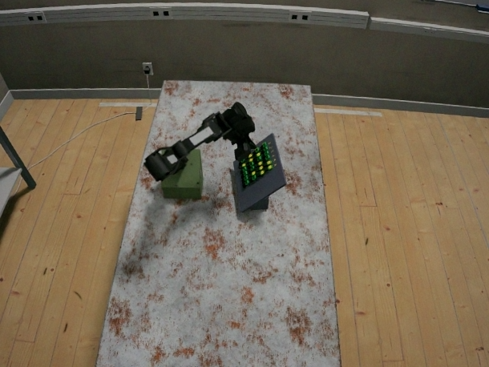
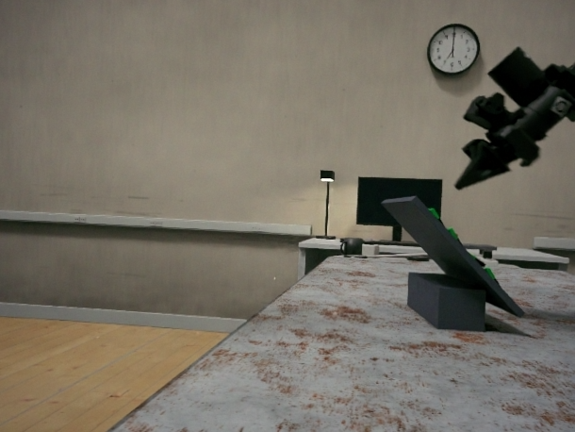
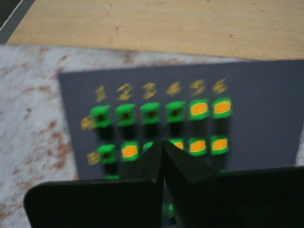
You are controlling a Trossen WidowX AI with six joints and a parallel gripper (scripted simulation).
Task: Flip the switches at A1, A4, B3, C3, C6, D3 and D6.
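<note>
The rocker switch B1 is 20 mm ahead of my hand, 60 mm to the left of it and 100 mm below it.
</note>
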